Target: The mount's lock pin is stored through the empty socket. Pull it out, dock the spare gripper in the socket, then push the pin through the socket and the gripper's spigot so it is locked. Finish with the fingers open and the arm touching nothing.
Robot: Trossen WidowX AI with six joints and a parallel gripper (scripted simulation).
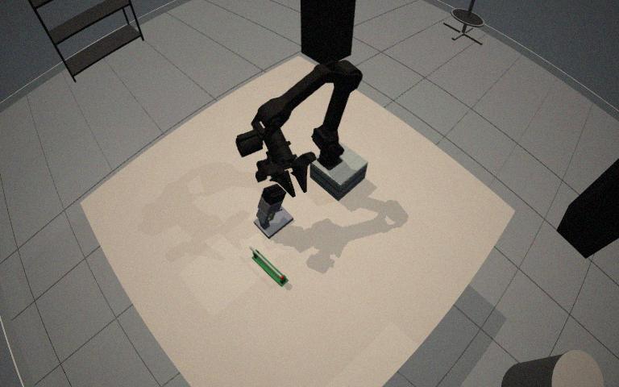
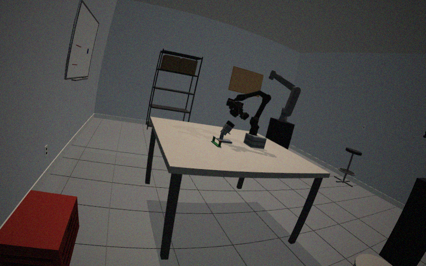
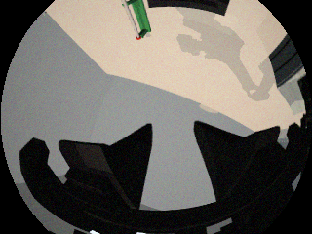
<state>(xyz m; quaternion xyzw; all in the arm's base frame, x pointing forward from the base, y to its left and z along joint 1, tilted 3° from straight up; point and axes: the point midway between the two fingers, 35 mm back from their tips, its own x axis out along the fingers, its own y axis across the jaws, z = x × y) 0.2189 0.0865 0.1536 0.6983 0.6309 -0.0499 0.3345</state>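
Right now my gripper tip is 160 mm short of the green bracket, 30 mm to the right of it and 220 mm above it. The rest, counted from my gripper tip: grey mount: 50 mm ahead, 90 mm to the right, 190 mm below; spare gripper: 40 mm ahead, 100 mm to the right, 120 mm below.
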